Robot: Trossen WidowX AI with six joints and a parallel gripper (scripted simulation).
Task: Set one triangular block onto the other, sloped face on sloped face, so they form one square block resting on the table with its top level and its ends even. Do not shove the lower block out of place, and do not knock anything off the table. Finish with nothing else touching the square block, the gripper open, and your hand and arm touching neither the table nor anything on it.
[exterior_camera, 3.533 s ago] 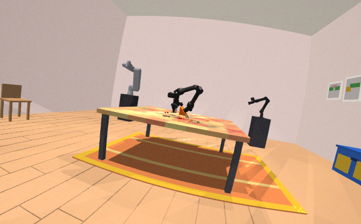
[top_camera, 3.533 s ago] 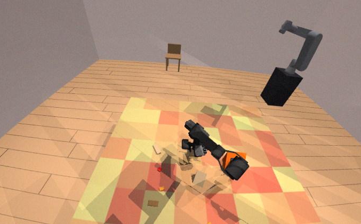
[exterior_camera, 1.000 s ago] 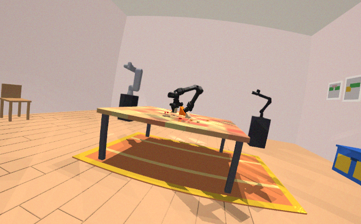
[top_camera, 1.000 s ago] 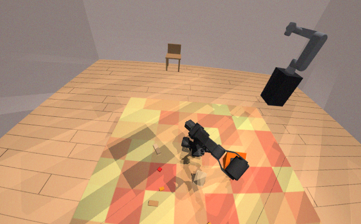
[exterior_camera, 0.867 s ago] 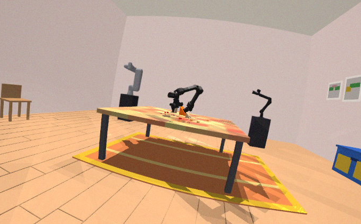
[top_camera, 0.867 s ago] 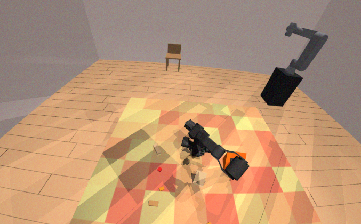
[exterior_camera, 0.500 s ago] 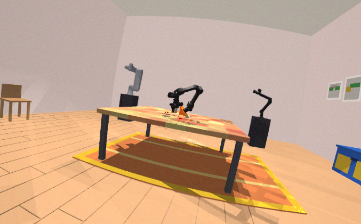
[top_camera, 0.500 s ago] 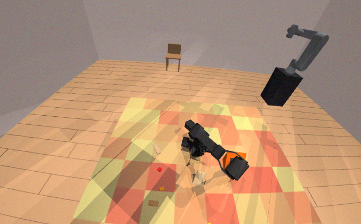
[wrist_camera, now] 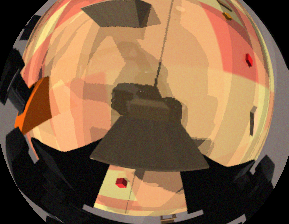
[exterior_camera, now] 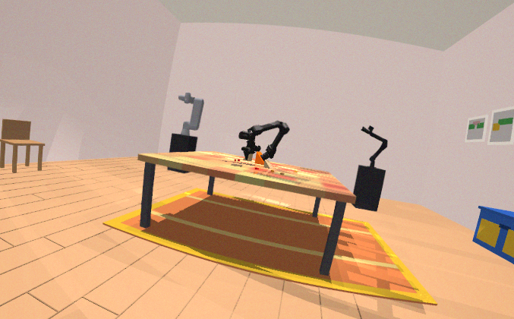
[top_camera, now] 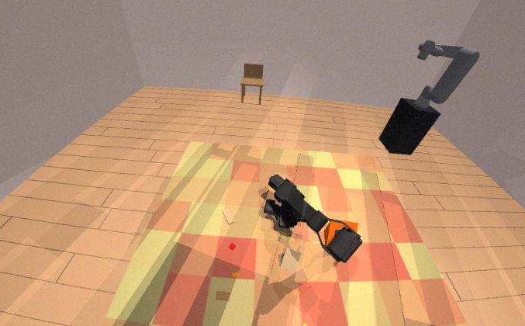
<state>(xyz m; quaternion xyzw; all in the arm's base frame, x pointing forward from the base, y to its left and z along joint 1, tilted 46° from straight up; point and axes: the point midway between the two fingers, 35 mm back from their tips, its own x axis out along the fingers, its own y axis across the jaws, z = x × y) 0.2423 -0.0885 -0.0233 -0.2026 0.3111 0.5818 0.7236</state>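
Now: gripper tip 10 mm to the right of the wedge-shaped block and 10 mm below it. Also, from my gripper tip: brown flat piece: 230 mm ahead, 300 mm to the left, 30 mm below; then pale flat strip: 250 mm ahead, 20 mm to the right, 30 mm below.
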